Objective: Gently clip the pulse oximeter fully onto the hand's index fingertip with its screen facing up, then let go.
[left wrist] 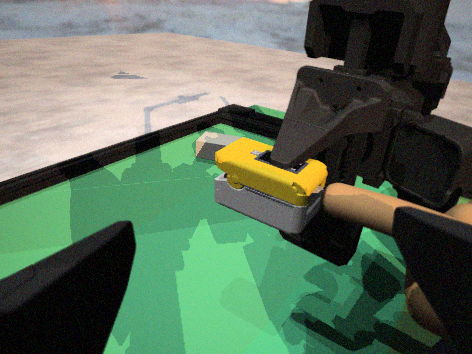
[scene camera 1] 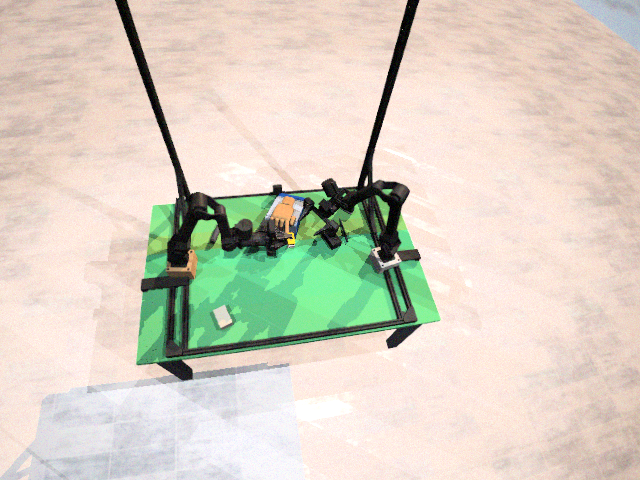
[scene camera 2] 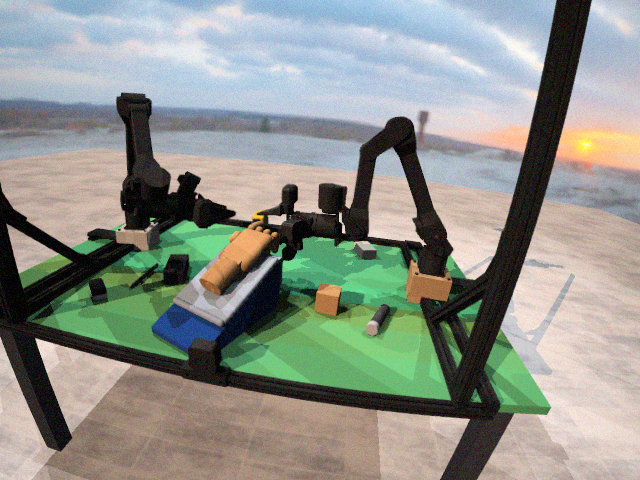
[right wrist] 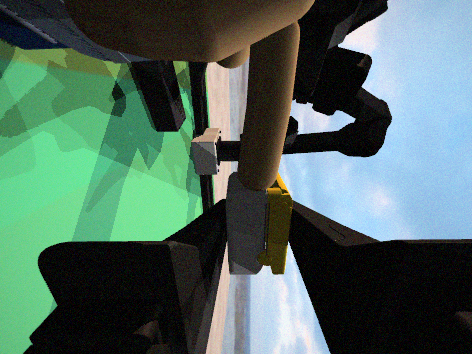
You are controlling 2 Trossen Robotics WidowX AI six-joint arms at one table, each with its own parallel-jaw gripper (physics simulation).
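Frame: origin at the left arm's base, x back, y right, z up, level; millimetres.
Seen in the pictures: left gripper, fingertip midpoint: [left wrist: 264, 227] [scene camera 1: 306, 228] [scene camera 2: 230, 210]; right gripper, fingertip midpoint: [left wrist: 273, 193] [scene camera 1: 291, 238] [scene camera 2: 257, 220] [right wrist: 255, 205]; left arm's base, link origin: [scene camera 1: 386, 255] [scene camera 2: 137, 226] [right wrist: 218, 150]; right arm's base, link origin: [scene camera 1: 180, 260] [scene camera 2: 430, 270].
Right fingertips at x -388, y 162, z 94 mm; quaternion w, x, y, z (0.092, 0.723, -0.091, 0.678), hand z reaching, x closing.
Note:
Pixels of each thing's middle, then the offset from my right fingertips to it. "spot": a spot on its surface instead.
- grey pulse oximeter, body centre: [left wrist: 267, 183] [right wrist: 256, 223] [scene camera 2: 260, 219] [scene camera 1: 290, 240] dx -8, dy -6, dz +1 mm
- blue wedge, surface spot: [scene camera 2: 180, 328] spot: dx +121, dy +296, dz -125 mm
- orange cube, body centre: [scene camera 2: 328, 299] dx -177, dy +162, dz -127 mm
- cylinder, body centre: [scene camera 2: 378, 318] [scene camera 1: 216, 233] dx -283, dy +222, dz -139 mm
- pale box, body centre: [left wrist: 222, 147] [scene camera 2: 364, 249] [scene camera 1: 223, 317] dx -349, dy -178, dz -137 mm
- black box, body centre: [right wrist: 162, 90] [scene camera 2: 177, 268] [scene camera 1: 330, 236] dx +205, dy +31, dz -135 mm
- thin black rod, body centre: [scene camera 2: 144, 275] dx +285, dy +58, dz -148 mm
- small black block, body centre: [scene camera 2: 97, 289] dx +356, dy +158, dz -136 mm
The yellow and grey pulse oximeter [scene camera 1: 291, 241] [scene camera 2: 258, 216] [left wrist: 270, 175] [right wrist: 245, 230] is held level above the table, with its dark screen facing up, partly under a finger. My right gripper [right wrist: 255, 205] is shut on it, one finger on top and one below. The hand [scene camera 1: 283, 210] [scene camera 2: 247, 252] has its index finger [left wrist: 360, 204] [right wrist: 270, 110] pointing at the oximeter's mouth. The rounded fingertip is at the mouth's edge; how far it is inside cannot be told. My left gripper [scene camera 2: 231, 212] [left wrist: 264, 227] is open and empty, apart from the oximeter and hand.
The hand lies on a grey and blue wedge [scene camera 2: 180, 328]. An orange cube [scene camera 2: 327, 299], a cylinder [scene camera 2: 377, 320] and a pale box [scene camera 1: 222, 316] [scene camera 2: 365, 250] [left wrist: 207, 145] are on the table. A black box [scene camera 2: 176, 268], a thin black rod [scene camera 2: 143, 275] and a small black block [scene camera 2: 98, 290] lie near the left arm.

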